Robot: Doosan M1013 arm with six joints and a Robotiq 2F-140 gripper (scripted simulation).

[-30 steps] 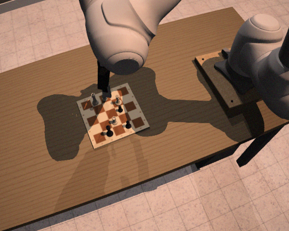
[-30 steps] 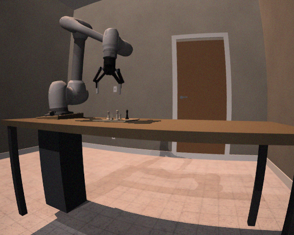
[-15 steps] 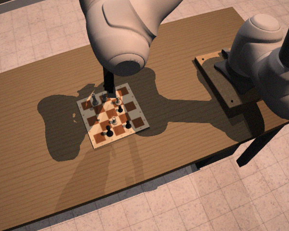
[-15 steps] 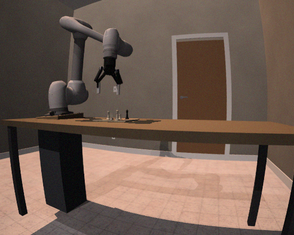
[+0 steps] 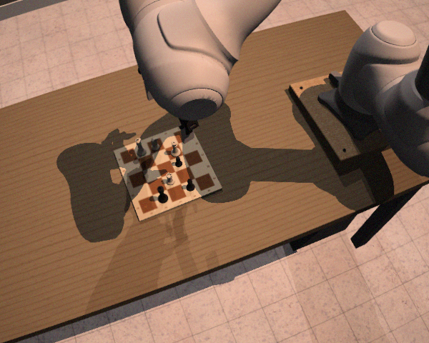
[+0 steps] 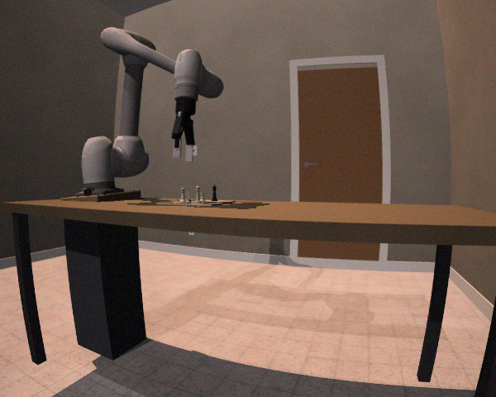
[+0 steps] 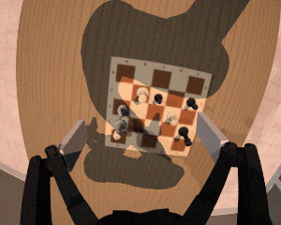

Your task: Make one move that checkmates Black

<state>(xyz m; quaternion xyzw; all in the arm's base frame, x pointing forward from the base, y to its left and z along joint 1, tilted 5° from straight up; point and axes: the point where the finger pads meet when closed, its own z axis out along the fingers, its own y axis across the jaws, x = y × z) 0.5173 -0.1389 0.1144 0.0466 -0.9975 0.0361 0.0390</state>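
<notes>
Right now my hand is 140 mm above the light-coloured chess piece. Also, from my hand: chessboard 170 mm below, 40 mm ahead, 30 mm to the left.
</notes>
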